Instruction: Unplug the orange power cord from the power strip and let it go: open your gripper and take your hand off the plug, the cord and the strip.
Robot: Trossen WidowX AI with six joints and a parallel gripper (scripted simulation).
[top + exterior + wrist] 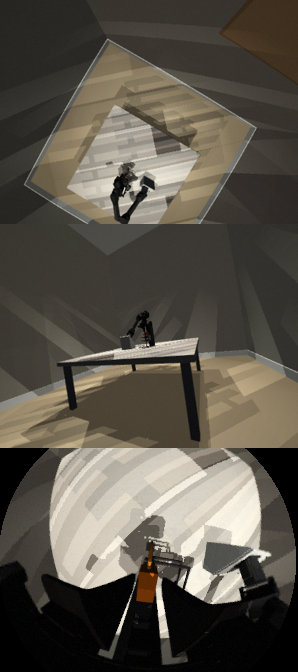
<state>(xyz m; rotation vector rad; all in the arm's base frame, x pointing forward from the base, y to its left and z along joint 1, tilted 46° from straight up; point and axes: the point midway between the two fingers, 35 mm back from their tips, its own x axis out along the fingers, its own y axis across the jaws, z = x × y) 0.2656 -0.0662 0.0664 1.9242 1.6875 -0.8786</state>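
The orange plug lies 4 cm to the left of my gripper tip and 1 cm below it.
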